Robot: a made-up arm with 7 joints.
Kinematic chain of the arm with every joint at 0, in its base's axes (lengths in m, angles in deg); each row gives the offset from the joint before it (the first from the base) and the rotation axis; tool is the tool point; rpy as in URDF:
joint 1: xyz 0 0 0.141 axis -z
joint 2: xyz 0 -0.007 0.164 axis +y
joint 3: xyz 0 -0.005 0.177 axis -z
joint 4: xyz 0 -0.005 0.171 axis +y
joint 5: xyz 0 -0.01 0.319 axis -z
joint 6: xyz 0 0 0.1 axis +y
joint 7: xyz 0 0 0.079 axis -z
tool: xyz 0 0 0 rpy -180 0 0
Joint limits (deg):
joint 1: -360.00..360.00
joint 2: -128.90..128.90
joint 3: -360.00..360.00
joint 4: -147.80..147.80
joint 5: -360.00..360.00
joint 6: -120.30..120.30
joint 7: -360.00..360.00
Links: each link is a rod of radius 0.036 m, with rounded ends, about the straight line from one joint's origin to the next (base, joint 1, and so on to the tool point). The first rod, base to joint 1, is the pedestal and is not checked.
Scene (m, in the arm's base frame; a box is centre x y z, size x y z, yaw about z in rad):
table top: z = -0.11
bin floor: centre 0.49 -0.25 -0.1 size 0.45 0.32 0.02 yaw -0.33
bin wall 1: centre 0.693 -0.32 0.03 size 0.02 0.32 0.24 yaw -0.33
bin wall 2: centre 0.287 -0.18 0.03 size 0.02 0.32 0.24 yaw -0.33
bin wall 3: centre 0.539 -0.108 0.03 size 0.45 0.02 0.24 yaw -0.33
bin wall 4: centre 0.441 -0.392 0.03 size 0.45 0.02 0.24 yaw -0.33
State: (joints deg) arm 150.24 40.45 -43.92 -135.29 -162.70 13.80 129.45
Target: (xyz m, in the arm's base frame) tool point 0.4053 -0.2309 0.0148
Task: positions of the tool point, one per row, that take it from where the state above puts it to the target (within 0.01 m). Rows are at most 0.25 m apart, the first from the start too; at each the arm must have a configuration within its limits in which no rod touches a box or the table.
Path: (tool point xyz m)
1: 0.2033 0.2776 0.4574
2: 0.3506 0.1601 0.4353
3: 0.4296 -0.0242 0.3811
4: 0.4053 -0.2309 0.3077
5: 0.4234 -0.2403 0.2168
6: 0.4241 -0.2408 0.1176
7: 0.4054 -0.2309 0.0148

